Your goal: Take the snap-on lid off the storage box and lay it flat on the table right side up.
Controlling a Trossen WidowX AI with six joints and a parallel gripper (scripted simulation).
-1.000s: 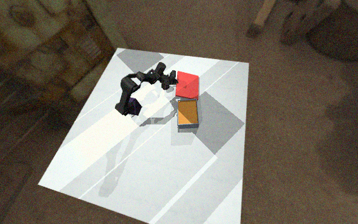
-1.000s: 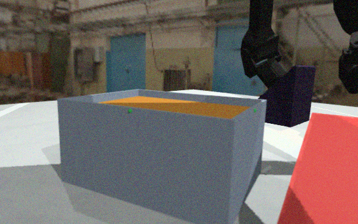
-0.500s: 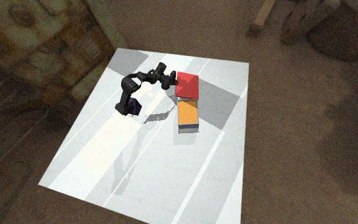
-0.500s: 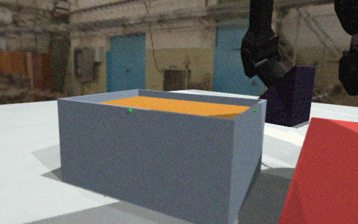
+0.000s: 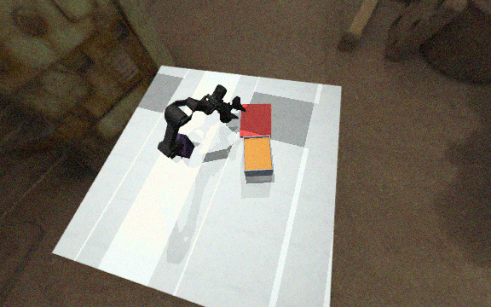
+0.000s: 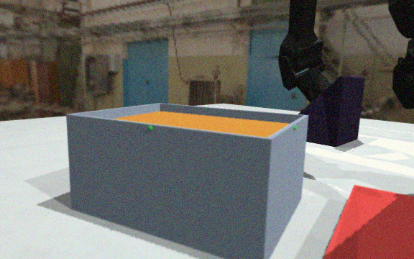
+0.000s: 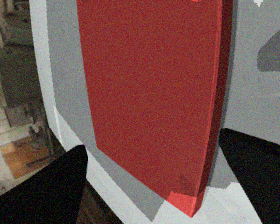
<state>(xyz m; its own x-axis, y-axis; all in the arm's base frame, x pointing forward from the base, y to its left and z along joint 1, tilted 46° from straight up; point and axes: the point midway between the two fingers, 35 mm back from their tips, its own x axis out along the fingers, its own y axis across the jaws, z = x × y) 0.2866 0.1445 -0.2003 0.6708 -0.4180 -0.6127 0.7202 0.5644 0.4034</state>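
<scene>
My gripper tip is 8 cm short of the lid, 1 cm to the right of it and 5 cm above it. Round my gripper tip: grey-blue storage box 12 cm ahead, 24 cm to the right, 2 cm below.
</scene>
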